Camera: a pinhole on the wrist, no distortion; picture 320 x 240 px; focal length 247.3 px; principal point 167.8 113.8 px. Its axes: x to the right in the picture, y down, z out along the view. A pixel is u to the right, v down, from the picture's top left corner.
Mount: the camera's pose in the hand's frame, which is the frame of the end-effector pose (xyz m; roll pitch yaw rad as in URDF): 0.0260 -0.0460 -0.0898 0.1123 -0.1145 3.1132
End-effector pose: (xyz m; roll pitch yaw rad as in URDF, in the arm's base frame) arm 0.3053 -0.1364 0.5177 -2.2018 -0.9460 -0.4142
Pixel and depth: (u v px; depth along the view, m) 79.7 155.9 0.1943
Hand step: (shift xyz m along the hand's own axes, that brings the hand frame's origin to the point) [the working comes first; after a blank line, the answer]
In the camera's frame: -0.0692 0.0331 0.1943

0.1169 -0.0597 0.0978
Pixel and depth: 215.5 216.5 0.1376
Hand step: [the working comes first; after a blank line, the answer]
In the camera's frame: 0.0265 0.0571 0.1376

0.0148 -0.0871 0.0554
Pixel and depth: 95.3 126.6 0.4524
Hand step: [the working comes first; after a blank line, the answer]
In the camera's frame: -0.1326 0.0234 0.4524

0.2101 -0.0238 0.3443
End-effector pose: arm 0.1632 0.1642 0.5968 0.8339 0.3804 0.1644
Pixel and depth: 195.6 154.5 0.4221
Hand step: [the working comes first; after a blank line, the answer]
In the camera's frame: 0.0474 0.0695 0.4221

0.0271 -0.0678 0.3400
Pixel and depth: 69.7 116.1 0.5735
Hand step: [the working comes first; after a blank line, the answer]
In the camera's frame: -0.2275 0.0053 0.5735

0.3187 0.0047 0.4510
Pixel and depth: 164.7 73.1 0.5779
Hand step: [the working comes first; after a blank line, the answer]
In the camera's frame: -0.0072 -0.0951 0.5779

0.1021 0.1112 0.4693
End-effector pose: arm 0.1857 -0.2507 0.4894 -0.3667 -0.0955 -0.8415
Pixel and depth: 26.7 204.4 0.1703
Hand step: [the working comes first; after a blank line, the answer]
In the camera's frame: -0.0972 0.0624 0.1703

0.1414 -0.0922 0.0742
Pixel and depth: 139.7 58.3 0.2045
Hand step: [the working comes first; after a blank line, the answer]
In the camera's frame: -0.0232 -0.0459 0.2045

0.0736 0.0212 0.1043
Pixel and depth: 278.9 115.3 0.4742
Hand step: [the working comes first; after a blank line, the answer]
In the camera's frame: 0.2130 0.0029 0.4742

-0.1303 0.0087 0.4030
